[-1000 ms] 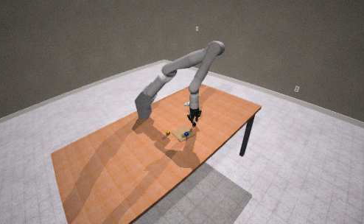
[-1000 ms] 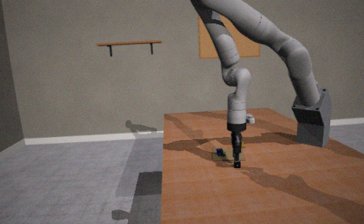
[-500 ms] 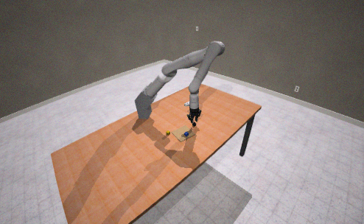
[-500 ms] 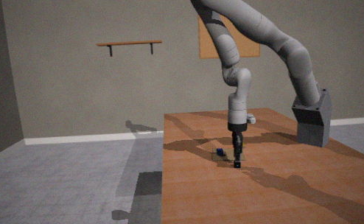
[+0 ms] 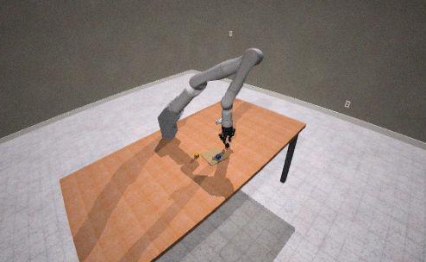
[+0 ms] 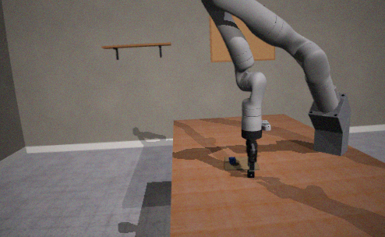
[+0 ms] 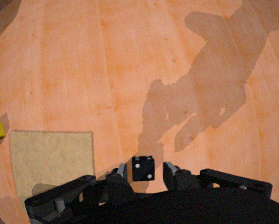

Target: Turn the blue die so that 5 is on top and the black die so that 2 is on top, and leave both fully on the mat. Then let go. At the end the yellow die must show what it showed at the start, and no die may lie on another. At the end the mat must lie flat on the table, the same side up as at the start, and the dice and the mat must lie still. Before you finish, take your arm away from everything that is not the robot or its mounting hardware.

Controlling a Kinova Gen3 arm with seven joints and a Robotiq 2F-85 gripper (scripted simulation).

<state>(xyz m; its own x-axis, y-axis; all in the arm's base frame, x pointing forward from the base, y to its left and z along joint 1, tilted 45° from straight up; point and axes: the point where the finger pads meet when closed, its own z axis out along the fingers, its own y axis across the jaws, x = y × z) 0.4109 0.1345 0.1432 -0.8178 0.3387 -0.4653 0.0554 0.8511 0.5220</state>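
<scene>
My hand is 40 mm above the black die. Round my hand: blue die: 130 mm to the right, 60 mm ahead, 40 mm below; yellow die: 230 mm to the right, 60 mm behind, 40 mm below; tan mat: 140 mm to the right, 50 mm below, 20 mm ahead.
</scene>
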